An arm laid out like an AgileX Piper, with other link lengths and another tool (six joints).
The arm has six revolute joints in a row. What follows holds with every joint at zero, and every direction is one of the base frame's. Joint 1 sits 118.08 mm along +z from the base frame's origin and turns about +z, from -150 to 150 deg. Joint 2 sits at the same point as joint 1 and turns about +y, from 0 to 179.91 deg. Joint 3 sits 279.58 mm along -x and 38.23 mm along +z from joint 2 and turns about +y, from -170 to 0 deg. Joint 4 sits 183.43 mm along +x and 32.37 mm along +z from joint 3 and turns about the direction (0.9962, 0, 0.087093), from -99.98 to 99.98 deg. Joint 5 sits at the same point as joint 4 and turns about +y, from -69.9 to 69.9 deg. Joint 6 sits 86.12 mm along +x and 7.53 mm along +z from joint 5 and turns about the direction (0.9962, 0, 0.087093), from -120 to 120 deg. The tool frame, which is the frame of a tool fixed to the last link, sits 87.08 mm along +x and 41 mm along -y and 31.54 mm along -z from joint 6; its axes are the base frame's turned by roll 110.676, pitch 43.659 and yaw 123.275 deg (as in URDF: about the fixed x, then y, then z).
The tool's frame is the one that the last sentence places.
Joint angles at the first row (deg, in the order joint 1, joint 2, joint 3, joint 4, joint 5, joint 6):
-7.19, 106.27, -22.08, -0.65, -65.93, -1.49
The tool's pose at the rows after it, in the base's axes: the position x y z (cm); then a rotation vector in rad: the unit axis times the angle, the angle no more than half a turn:
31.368 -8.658 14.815 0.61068 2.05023 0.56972
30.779 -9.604 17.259 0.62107 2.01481 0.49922
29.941 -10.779 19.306 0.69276 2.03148 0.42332
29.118 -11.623 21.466 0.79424 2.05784 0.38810
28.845 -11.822 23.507 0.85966 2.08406 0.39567
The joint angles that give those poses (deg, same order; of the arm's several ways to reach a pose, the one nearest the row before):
-7.19, 101.92, -22.17, 0.85, -65.93, -5.49
-7.19, 96.49, -24.02, 4.38, -60.51, -9.32
-7.19, 90.27, -28.85, 10.91, -47.57, -15.58
-7.19, 84.65, -36.15, 22.39, -32.16, -25.89
-7.37, 81.44, -43.80, 39.03, -20.34, -41.83

